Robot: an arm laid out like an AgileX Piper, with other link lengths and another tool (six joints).
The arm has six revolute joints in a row. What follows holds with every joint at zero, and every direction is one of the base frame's. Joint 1 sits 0.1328 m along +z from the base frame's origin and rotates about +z. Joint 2 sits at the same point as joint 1 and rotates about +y. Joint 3 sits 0.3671 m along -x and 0.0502 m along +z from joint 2 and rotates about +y. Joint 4 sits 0.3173 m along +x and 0.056 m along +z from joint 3 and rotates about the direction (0.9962, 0, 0.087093). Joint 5 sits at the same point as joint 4 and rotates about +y. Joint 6 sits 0.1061 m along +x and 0.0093 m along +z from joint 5 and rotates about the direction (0.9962, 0, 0.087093). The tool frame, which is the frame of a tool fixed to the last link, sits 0.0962 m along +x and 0.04 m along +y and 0.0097 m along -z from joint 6; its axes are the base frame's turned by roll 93.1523, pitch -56.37 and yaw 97.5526 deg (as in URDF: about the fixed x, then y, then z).
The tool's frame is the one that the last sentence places.
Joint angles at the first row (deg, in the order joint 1, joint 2, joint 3, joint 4, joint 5, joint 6):
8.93, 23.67, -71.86, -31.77, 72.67, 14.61
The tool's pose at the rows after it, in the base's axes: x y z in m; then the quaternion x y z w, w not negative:
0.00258 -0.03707 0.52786 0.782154 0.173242 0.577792 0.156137
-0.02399 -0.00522 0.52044 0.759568 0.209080 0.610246 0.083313
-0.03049 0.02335 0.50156 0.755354 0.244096 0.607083 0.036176
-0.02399 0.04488 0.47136 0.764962 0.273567 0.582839 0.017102
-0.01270 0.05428 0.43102 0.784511 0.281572 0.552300 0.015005
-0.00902 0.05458 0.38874 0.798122 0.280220 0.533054 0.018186
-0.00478 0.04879 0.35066 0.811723 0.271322 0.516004 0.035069
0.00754 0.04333 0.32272 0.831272 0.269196 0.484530 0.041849
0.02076 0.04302 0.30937 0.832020 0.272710 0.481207 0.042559
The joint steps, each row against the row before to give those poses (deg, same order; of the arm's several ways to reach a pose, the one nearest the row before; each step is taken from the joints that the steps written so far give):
0.00, -6.58, -0.07, 8.52, 0.00, 0.14
-0.17, -3.98, 0.71, 10.32, 0.00, -1.00
-1.36, -2.15, 3.06, 8.35, 0.00, -2.15
-2.45, -1.60, 5.01, 5.95, 0.00, -3.68
-2.62, -2.33, 6.58, 2.52, 0.00, -2.49
-1.10, -4.13, 6.69, 0.05, 0.00, -0.80
-1.14, -3.92, 5.79, -1.72, 0.00, -0.45
-0.34, -0.23, 4.22, -1.56, -0.12, -0.41
0.13, 0.00, 3.29, -0.05, -2.93, -0.39

